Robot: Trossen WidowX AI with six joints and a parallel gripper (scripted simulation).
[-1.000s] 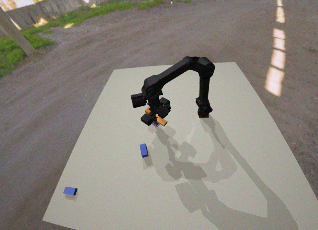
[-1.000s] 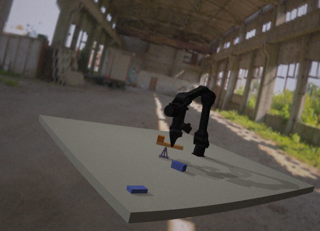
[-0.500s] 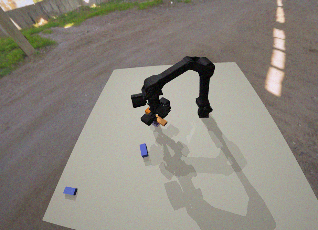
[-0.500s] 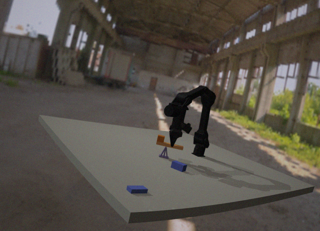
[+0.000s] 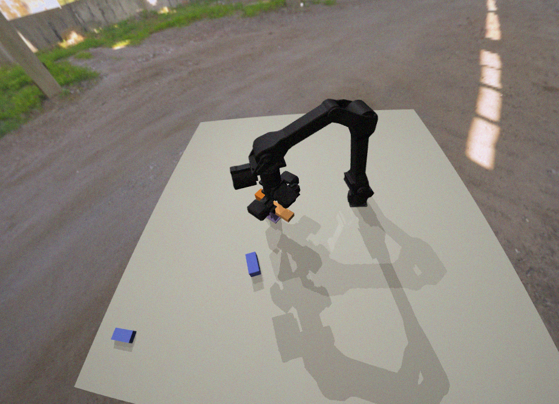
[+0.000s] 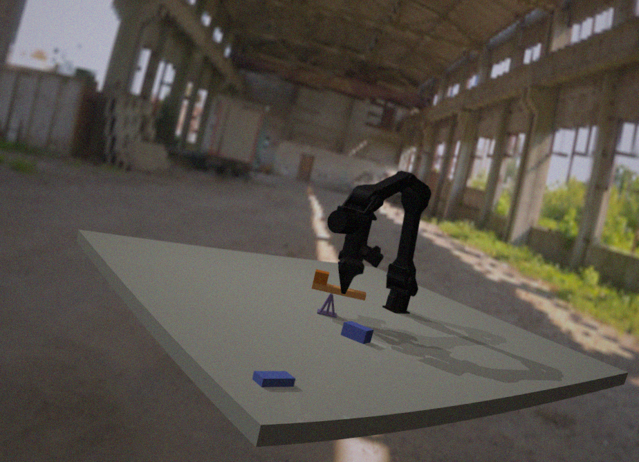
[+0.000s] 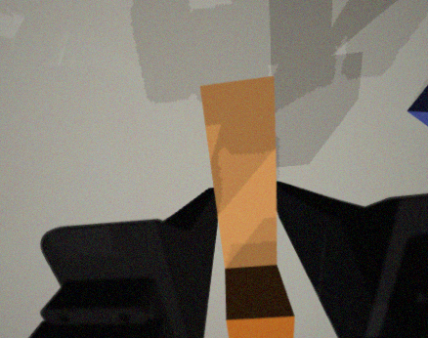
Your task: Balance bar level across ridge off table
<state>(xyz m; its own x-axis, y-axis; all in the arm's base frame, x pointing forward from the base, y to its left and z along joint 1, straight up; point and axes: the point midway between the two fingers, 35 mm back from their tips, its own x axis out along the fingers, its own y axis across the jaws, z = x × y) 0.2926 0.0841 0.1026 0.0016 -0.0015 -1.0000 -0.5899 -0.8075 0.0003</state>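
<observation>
The orange bar is 30 mm ahead of my gripper tip, 20 mm to the right of it and 10 mm above it. From my gripper tip the other things lie so: blue block 70 mm ahead, 180 mm to the left, 50 mm below.
</observation>
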